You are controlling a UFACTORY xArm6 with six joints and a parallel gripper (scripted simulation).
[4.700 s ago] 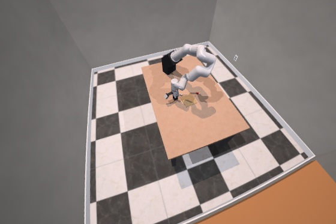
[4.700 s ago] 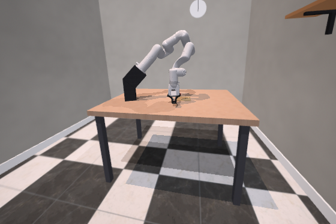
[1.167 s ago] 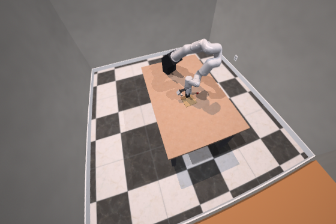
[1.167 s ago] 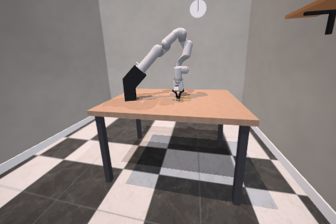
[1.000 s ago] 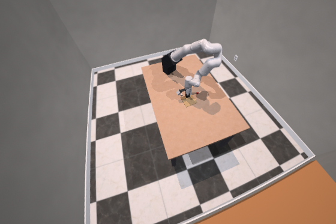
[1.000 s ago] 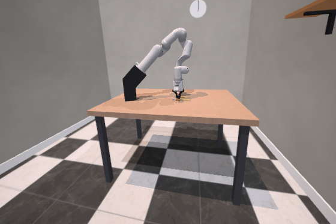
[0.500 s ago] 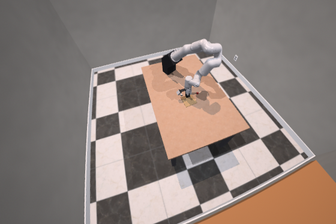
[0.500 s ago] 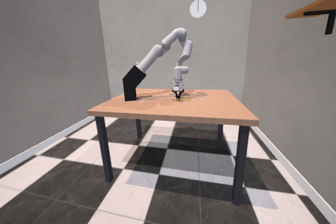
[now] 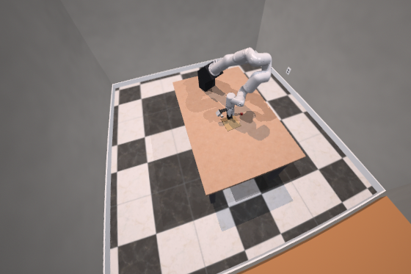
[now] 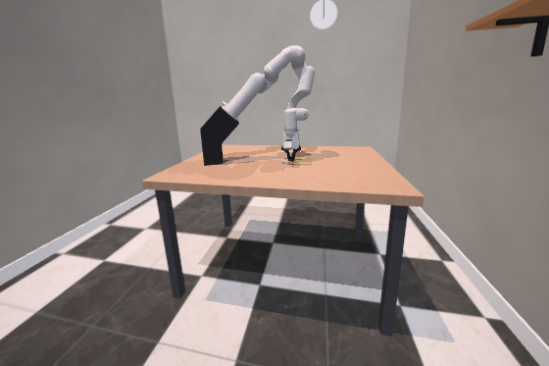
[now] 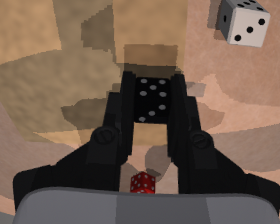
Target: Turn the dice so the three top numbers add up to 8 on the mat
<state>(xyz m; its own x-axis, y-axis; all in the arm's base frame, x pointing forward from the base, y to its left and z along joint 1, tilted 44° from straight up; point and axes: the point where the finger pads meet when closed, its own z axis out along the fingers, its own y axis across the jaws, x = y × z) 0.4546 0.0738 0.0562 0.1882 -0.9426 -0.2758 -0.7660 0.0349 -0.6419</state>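
The tan mat is 5 cm ahead of my hand, 1 cm to the left of it and 3 cm below it. From my hand the other things lie so: white die (3 cm behind, 6 cm to the right, 2 cm below); red die (3 cm behind, 13 cm to the left, 2 cm below).
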